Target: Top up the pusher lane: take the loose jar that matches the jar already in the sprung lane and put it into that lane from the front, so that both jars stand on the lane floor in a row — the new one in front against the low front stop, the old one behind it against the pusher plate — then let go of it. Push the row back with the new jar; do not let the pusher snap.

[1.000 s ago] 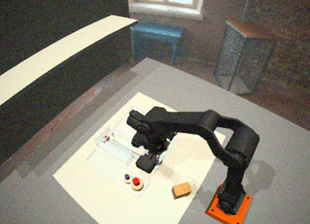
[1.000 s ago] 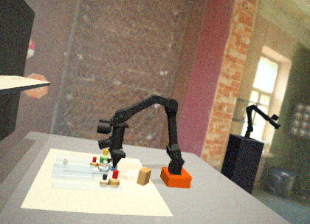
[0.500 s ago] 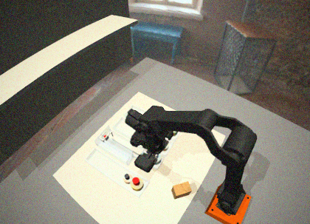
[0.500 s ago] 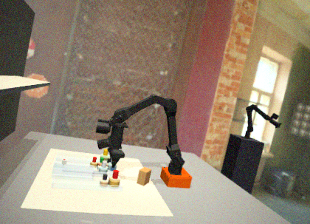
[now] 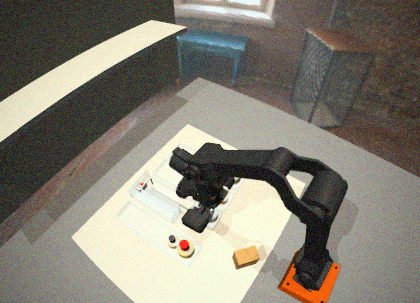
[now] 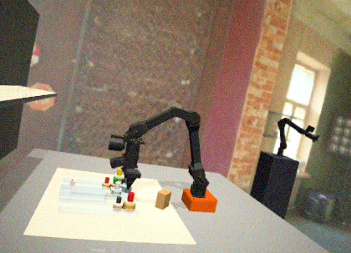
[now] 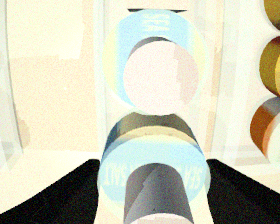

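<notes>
Now: the clear sprung lane 140 mm ahead of my gripper tip, 60 mm to the left of it and 30 mm below it. The rest, counted from my gripper tip: cardboard box 160 mm behind, 30 mm to the left, 20 mm below; then red mark 210 mm ahead, 90 mm to the left, 20 mm above.
</notes>
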